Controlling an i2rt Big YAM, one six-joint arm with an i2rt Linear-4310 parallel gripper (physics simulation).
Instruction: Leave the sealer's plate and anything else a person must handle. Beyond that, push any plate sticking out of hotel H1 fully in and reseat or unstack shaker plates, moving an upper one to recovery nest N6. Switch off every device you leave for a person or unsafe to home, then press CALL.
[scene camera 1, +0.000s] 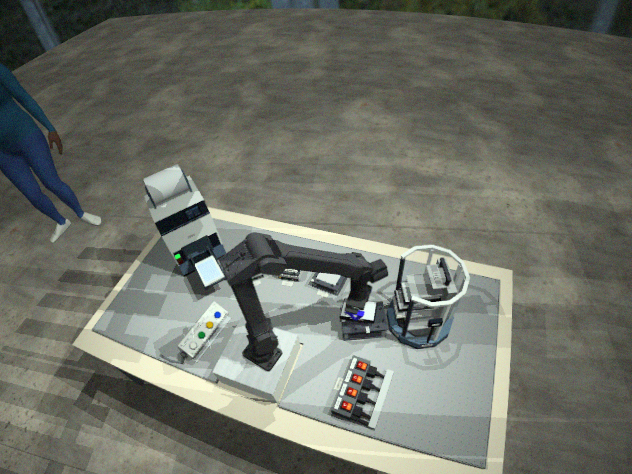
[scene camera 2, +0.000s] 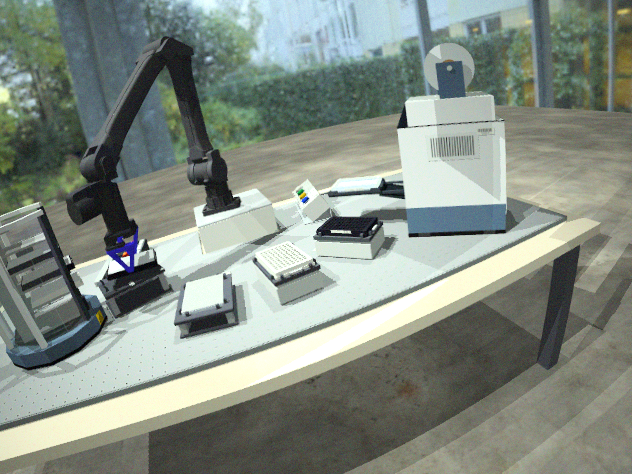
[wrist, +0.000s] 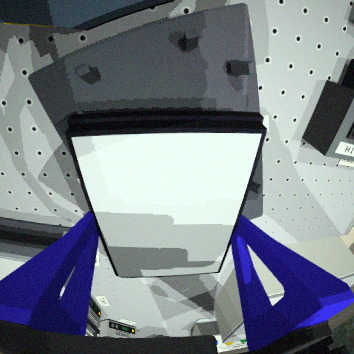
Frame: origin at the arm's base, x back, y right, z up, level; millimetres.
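Seen in the pictures: gripper, fingertip midpoint: (scene camera 1: 358, 310) (scene camera 2: 132, 264) (wrist: 167, 217); arm's base at its link origin: (scene camera 1: 262, 354) (scene camera 2: 222, 208).
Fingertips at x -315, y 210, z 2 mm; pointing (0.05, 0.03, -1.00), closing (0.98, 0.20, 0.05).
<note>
Pixels of each thing's top centre, then the offset from my fingertips to it.
- white plate at its top centre: (wrist: 169, 235) (scene camera 2: 130, 259) (scene camera 1: 358, 308) dy +1, dx +0, dz +15 mm
- dark recovery nest N6 at its top centre: (wrist: 178, 176) (scene camera 2: 127, 270) (scene camera 1: 363, 314) dy +22, dx +1, dz -12 mm
- sealer at its top centre: (scene camera 2: 439, 45) (scene camera 1: 162, 174) dy -842, dx +26, dz +368 mm
- switch box at its top centre: (scene camera 2: 118, 251) (scene camera 1: 363, 388) dy +146, dx +238, dz -36 mm
- button box at its top centre: (scene camera 2: 307, 187) (wrist: 234, 347) (scene camera 1: 199, 325) dy -492, dx +345, dz -5 mm
My gripper (scene camera 1: 356, 312) (scene camera 2: 124, 255) (wrist: 167, 217) has blue fingers. It is shut on a white plate (scene camera 1: 366, 309) (scene camera 2: 146, 254) (wrist: 168, 182) with a black rim, gripping its two long sides. It holds the plate low over the dark recovery nest N6 (scene camera 1: 363, 330) (scene camera 2: 134, 292) (wrist: 158, 70); I cannot tell if the plate touches it. Hotel H1 (scene camera 1: 416, 339) (scene camera 2: 51, 341) stands right beside the nest. The sealer (scene camera 1: 178, 213) (scene camera 2: 451, 163) has a plate (scene camera 1: 209, 269) (scene camera 2: 356, 183) on its tray. A dark shaker stand (scene camera 2: 180, 317) (scene camera 1: 326, 281) carries one white plate.
A switch box (scene camera 1: 356, 390) (wrist: 330, 119) with several red lit rockers lies near the front edge. A button box (scene camera 1: 203, 328) (scene camera 2: 308, 198) stands left of the arm base. Two plate blocks (scene camera 2: 285, 262) (scene camera 2: 349, 231) stand mid-table. A person (scene camera 1: 25, 148) stands left of the table.
</note>
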